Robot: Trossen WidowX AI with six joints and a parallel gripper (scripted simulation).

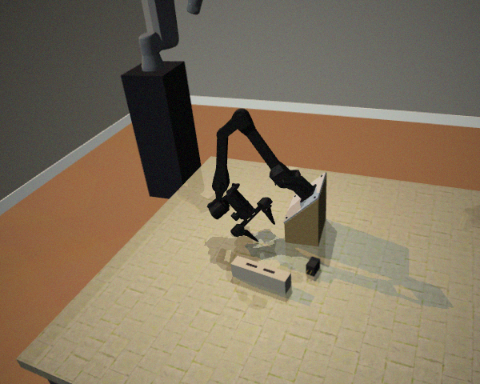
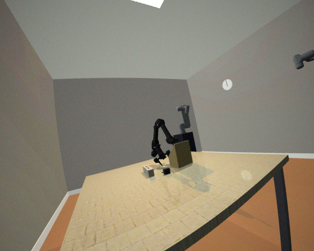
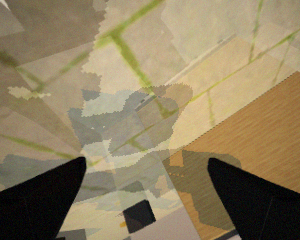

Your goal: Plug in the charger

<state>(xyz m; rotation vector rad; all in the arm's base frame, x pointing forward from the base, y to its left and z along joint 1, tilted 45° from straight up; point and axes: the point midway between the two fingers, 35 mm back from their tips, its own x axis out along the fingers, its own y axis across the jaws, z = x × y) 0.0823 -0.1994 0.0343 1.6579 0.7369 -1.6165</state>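
Right now the two-prong charger is 150 mm ahead of my gripper tip and 200 mm to the left of it.
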